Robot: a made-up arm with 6 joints. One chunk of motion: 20 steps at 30 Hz.
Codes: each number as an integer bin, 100 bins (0 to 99) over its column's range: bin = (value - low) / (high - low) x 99, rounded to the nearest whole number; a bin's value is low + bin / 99 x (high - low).
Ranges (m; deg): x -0.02..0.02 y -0.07..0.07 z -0.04..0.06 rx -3..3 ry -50..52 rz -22..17
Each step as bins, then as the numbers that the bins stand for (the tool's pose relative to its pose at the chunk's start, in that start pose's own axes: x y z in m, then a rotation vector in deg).
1 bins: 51 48 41 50 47 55
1 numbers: 0.0006 -0.0021 0.0014 0.03 -1.58 -0.33
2 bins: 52 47 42 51 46 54
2 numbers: 0.0010 -0.0035 0.0024 0.09 -2.61 -0.73
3 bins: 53 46 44 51 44 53
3 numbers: 0.0014 -0.0049 0.0044 0.09 -4.67 -1.12
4 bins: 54 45 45 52 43 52
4 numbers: 0.0018 -0.0064 0.0055 0.15 -5.70 -1.52
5 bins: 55 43 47 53 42 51
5 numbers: 0.0022 -0.0092 0.0075 0.21 -6.73 -1.91
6 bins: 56 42 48 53 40 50
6 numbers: 0.0026 -0.0106 0.0085 0.21 -8.79 -2.30
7 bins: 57 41 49 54 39 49
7 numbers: 0.0030 -0.0120 0.0095 0.27 -9.82 -2.70
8 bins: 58 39 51 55 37 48
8 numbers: 0.0034 -0.0148 0.0115 0.33 -11.88 -3.09
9 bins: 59 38 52 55 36 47
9 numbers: 0.0038 -0.0163 0.0125 0.33 -12.91 -3.48
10 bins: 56 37 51 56 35 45
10 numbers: 0.0026 -0.0177 0.0115 0.39 -13.94 -4.27
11 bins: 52 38 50 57 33 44
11 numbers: 0.0010 -0.0163 0.0105 0.45 -16.00 -4.67
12 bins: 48 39 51 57 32 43
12 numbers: -0.0006 -0.0148 0.0115 0.45 -17.03 -5.06
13 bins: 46 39 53 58 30 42
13 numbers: -0.0014 -0.0148 0.0135 0.52 -19.09 -5.45
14 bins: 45 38 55 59 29 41
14 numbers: -0.0018 -0.0163 0.0156 0.58 -20.12 -5.85
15 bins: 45 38 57 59 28 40
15 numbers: -0.0018 -0.0163 0.0176 0.58 -21.15 -6.24
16 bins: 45 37 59 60 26 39
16 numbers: -0.0018 -0.0177 0.0196 0.64 -23.21 -6.64
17 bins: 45 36 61 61 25 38
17 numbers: -0.0018 -0.0191 0.0216 0.70 -24.24 -7.03
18 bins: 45 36 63 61 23 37
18 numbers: -0.0018 -0.0191 0.0236 0.70 -26.30 -7.42
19 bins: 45 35 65 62 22 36
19 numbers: -0.0018 -0.0205 0.0257 0.76 -27.33 -7.82
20 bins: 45 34 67 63 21 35
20 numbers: -0.0018 -0.0219 0.0277 0.82 -28.36 -8.21
